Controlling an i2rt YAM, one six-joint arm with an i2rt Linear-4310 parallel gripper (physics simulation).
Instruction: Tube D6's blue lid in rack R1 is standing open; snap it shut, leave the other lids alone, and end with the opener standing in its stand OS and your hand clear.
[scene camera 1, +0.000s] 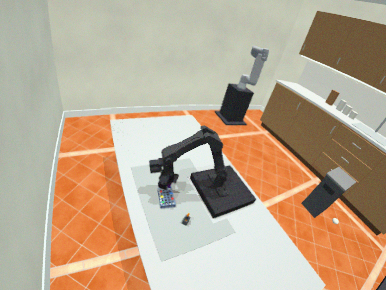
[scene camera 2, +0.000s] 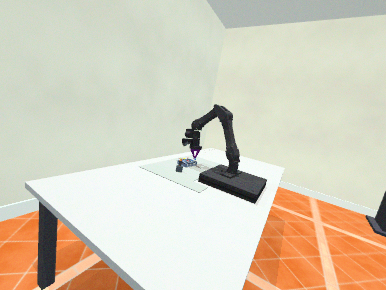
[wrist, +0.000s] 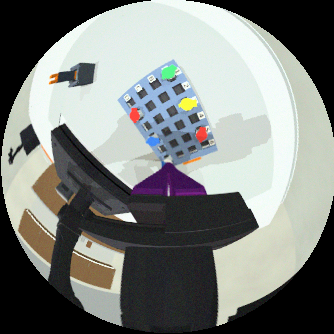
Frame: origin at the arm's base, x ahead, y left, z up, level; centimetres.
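Seen in the pictures: gripper, between the fingertips: (scene camera 1: 169, 187) (scene camera 2: 194, 158) (wrist: 168, 165); arm's base, origin of its link: (scene camera 1: 217, 184) (scene camera 2: 231, 173) (wrist: 87, 192).
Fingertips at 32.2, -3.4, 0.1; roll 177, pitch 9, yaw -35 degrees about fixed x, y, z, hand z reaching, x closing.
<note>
Pixels of each thing's top centre, then the offset from my fingertips to it, as dx, dy, dz. "*": a spot on its surface instead. Level surfaces: height alone.
- Rack R1, centre of its top: (wrist: 166, 130) (scene camera 1: 166, 192) (scene camera 2: 188, 157) +2.9, +4.2, +0.8
- opener, a spot on its surface: (wrist: 65, 76) * -3.7, +21.5, +0.6
- pale mat, height of its surface: dz -5.0
Rack R1 (scene camera 1: 168, 206) (scene camera 2: 189, 163) (wrist: 210, 127) is a blue block with rows of wells. At its D6 corner a pale tube top (wrist: 168, 159) shows at the fingertips. A sliver of its blue lid (wrist: 163, 163) shows just left of them; the fingers hide the rest, so its angle is unclear. My gripper (scene camera 1: 169, 186) (scene camera 2: 195, 158) (wrist: 168, 165) is shut and empty, its purple tips at that corner; contact cannot be told. The opener (wrist: 65, 76), black with orange prongs, is in stand OS (scene camera 1: 186, 221) (scene camera 2: 179, 169) (wrist: 87, 74), apart from the rack.
Other lids on the rack are another blue one (wrist: 152, 141), a green one (wrist: 169, 72), a yellow one (wrist: 187, 104) and two red ones (wrist: 134, 115) (wrist: 201, 134). The arm's black base (scene camera 1: 222, 192) (scene camera 2: 232, 181) stands on the white table beside the pale mat (scene camera 1: 175, 245).
</note>
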